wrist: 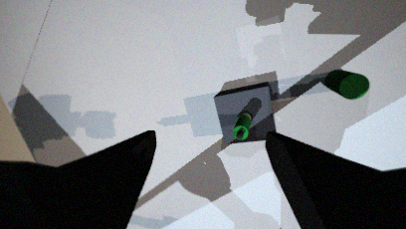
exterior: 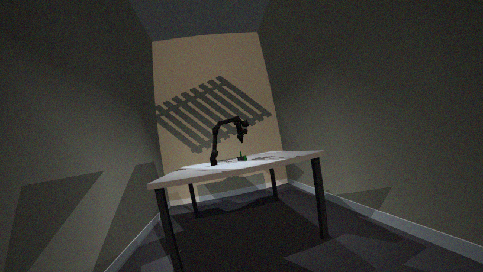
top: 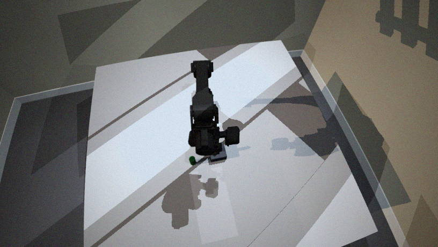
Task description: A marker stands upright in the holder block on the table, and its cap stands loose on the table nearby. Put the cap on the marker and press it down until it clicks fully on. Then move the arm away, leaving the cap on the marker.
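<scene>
The green cap lies 160 mm below my gripper tip, 120 mm to the right of it and 20 mm behind it. Also, from my gripper tip: green marker 110 mm below, 40 mm behind; then dark holder block 170 mm below, 40 mm behind.
</scene>
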